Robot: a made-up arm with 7 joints. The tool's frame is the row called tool. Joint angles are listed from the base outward.
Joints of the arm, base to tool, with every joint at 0 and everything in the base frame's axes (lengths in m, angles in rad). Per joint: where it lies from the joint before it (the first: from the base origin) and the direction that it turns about. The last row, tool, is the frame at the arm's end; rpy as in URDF.
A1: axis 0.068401 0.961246 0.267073 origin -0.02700 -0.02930 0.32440
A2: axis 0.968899 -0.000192 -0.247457 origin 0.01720 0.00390 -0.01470
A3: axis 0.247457 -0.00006 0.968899 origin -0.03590 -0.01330 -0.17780
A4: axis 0.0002 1 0.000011 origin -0.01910 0.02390 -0.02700
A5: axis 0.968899 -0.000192 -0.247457 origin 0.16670 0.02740 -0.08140
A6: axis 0.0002 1 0.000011 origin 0.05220 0.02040 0.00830
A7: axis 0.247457 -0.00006 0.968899 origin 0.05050 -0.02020 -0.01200
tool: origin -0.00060 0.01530 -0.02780 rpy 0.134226 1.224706 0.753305
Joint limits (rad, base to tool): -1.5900..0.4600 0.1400..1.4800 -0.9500..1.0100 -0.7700..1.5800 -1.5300..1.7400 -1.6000..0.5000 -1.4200..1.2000
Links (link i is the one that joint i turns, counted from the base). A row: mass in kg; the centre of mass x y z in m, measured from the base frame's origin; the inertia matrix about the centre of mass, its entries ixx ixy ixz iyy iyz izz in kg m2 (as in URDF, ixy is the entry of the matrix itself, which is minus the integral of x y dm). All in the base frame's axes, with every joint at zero. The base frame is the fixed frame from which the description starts. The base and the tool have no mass.
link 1: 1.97; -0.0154 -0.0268 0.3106; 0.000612 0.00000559 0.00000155 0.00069 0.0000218 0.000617
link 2: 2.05; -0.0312 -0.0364 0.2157; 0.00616 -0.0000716 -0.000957 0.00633 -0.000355 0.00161
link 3: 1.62; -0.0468 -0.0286 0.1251; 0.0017 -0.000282 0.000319 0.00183 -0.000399 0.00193
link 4: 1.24; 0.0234 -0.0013 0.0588; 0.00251 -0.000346 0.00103 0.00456 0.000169 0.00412
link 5: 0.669; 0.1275 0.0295 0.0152; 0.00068 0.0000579 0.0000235 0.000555 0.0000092 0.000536
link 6: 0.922; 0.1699 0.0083 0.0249; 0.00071 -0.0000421 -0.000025 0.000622 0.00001 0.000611
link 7: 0.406; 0.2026 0.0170 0.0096; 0.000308 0 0.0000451 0.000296 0 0.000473
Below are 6 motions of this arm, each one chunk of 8 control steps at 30 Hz.
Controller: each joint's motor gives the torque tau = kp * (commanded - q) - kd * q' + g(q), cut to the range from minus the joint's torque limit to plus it. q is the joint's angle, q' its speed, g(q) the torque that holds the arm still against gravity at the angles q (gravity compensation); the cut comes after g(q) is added. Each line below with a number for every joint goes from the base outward.
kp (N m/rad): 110 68 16 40 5.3 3.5 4.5
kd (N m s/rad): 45 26 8.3 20 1.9 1.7 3.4
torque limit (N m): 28 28 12 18 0.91 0.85 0.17
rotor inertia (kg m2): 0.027 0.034 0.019 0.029 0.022 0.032 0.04
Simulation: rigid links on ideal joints. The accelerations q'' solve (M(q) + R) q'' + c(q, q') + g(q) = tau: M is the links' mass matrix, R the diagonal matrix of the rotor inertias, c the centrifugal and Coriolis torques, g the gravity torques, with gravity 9.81 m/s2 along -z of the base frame. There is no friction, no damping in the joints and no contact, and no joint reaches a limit. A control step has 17 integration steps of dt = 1/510 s. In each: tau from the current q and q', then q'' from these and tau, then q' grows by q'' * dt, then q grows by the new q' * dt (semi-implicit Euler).
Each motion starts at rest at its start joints. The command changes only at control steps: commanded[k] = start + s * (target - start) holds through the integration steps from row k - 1 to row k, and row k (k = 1, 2, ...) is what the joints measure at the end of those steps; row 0 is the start. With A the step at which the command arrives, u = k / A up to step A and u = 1 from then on. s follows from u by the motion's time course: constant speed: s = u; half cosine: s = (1 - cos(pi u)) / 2; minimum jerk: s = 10 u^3 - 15 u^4 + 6 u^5; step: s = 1 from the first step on.
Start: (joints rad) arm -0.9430 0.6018 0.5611 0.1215 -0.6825 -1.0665 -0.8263
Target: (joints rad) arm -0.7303 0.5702 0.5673 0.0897 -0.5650 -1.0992 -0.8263
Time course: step
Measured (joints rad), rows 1 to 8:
1: -0.9287 0.6013 0.5585 0.1171 -0.6741 -1.0674 -0.8263
2: -0.9132 0.5989 0.5589 0.1152 -0.6637 -1.0694 -0.8263
3: -0.8987 0.5963 0.5596 0.1137 -0.6546 -1.0714 -0.8263
4: -0.8853 0.5939 0.5602 0.1124 -0.6465 -1.0733 -0.8263
5: -0.8730 0.5917 0.5608 0.1111 -0.6391 -1.0751 -0.8263
6: -0.8616 0.5897 0.5613 0.1099 -0.6324 -1.0767 -0.8263
7: -0.8512 0.5879 0.5618 0.1088 -0.6264 -1.0783 -0.8263
8: -0.8416 0.5863 0.5623 0.1077 -0.6208 -1.0797 -0.8263

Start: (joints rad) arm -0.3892 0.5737 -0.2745 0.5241 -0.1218 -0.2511 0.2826
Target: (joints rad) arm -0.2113 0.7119 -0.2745 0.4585 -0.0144 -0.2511 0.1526
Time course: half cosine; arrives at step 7
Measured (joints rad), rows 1 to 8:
1: -0.3887 0.5741 -0.2747 0.5237 -0.1214 -0.2512 0.2824
2: -0.3865 0.5758 -0.2752 0.5225 -0.1200 -0.2514 0.2816
3: -0.3819 0.5794 -0.2760 0.5202 -0.1167 -0.2519 0.2797
4: -0.3746 0.5852 -0.2769 0.5171 -0.1117 -0.2524 0.2767
5: -0.3649 0.5930 -0.2776 0.5135 -0.1051 -0.2528 0.2727
6: -0.3538 0.6019 -0.2780 0.5098 -0.0975 -0.2530 0.2680
7: -0.3426 0.6111 -0.2779 0.5065 -0.0900 -0.2530 0.2630
8: -0.3321 0.6197 -0.2774 0.5036 -0.0831 -0.2528 0.2582

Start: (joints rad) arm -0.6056 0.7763 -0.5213 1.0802 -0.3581 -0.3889 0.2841
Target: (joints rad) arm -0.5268 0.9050 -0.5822 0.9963 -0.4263 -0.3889 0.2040
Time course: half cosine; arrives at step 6
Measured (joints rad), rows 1 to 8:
1: -0.6052 0.7768 -0.5217 1.0797 -0.3583 -0.3889 0.2839
2: -0.6038 0.7787 -0.5230 1.0780 -0.3594 -0.3890 0.2832
3: -0.6010 0.7828 -0.5254 1.0749 -0.3616 -0.3892 0.2818
4: -0.5969 0.7892 -0.5287 1.0707 -0.3651 -0.3894 0.2795
5: -0.5919 0.7974 -0.5322 1.0659 -0.3696 -0.3895 0.2766
6: -0.5868 0.8062 -0.5355 1.0613 -0.3745 -0.3896 0.2735
7: -0.5820 0.8147 -0.5383 1.0573 -0.3793 -0.3895 0.2705
8: -0.5776 0.8225 -0.5408 1.0535 -0.3837 -0.3894 0.2676

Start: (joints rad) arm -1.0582 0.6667 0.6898 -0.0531 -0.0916 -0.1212 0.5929
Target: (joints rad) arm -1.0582 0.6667 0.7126 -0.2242 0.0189 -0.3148 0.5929
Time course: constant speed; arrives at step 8
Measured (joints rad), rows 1 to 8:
1: -1.0581 0.6665 0.6899 -0.0542 -0.0908 -0.1219 0.5929
2: -1.0580 0.6664 0.6902 -0.0567 -0.0888 -0.1241 0.5929
3: -1.0580 0.6662 0.6907 -0.0603 -0.0857 -0.1277 0.5929
4: -1.0579 0.6661 0.6913 -0.0652 -0.0816 -0.1328 0.5929
5: -1.0579 0.6660 0.6921 -0.0711 -0.0766 -0.1392 0.5929
6: -1.0578 0.6659 0.6929 -0.0780 -0.0708 -0.1468 0.5929
7: -1.0578 0.6659 0.6939 -0.0859 -0.0643 -0.1556 0.5929
8: -1.0578 0.6658 0.6950 -0.0946 -0.0571 -0.1655 0.5929

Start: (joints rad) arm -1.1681 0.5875 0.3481 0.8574 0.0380 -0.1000 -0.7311
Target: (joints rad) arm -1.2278 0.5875 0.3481 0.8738 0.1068 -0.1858 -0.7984
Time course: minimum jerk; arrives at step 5
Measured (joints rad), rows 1 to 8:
1: -1.1683 0.5875 0.3482 0.8575 0.0382 -0.1002 -0.7312
2: -1.1695 0.5875 0.3485 0.8582 0.0397 -0.1011 -0.7319
3: -1.1722 0.5874 0.3489 0.8593 0.0430 -0.1036 -0.7336
4: -1.1759 0.5874 0.3492 0.8605 0.0479 -0.1078 -0.7360
5: -1.1800 0.5873 0.3492 0.8614 0.0531 -0.1127 -0.7387
6: -1.1838 0.5874 0.3490 0.8622 0.0580 -0.1176 -0.7413
7: -1.1873 0.5874 0.3489 0.8628 0.0625 -0.1224 -0.7438
8: -1.1906 0.5874 0.3487 0.8634 0.0666 -0.1268 -0.7462

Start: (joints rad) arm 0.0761 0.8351 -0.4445 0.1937 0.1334 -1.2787 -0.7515
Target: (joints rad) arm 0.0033 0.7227 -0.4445 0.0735 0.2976 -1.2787 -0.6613
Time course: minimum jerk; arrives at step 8
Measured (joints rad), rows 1 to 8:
1: 0.0760 0.8350 -0.4445 0.1936 0.1336 -1.2787 -0.7515
2: 0.0756 0.8343 -0.4442 0.1931 0.1347 -1.2787 -0.7511
3: 0.0743 0.8322 -0.4437 0.1915 0.1378 -1.2786 -0.7503
4: 0.0719 0.8284 -0.4430 0.1884 0.1436 -1.2784 -0.7486
5: 0.0684 0.8227 -0.4424 0.1837 0.1523 -1.2783 -0.7461
6: 0.0640 0.8158 -0.4420 0.1778 0.1630 -1.2782 -0.7430
7: 0.0594 0.8082 -0.4420 0.1713 0.1746 -1.2782 -0.7396
8: 0.0550 0.8010 -0.4423 0.1649 0.1858 -1.2782 -0.7362

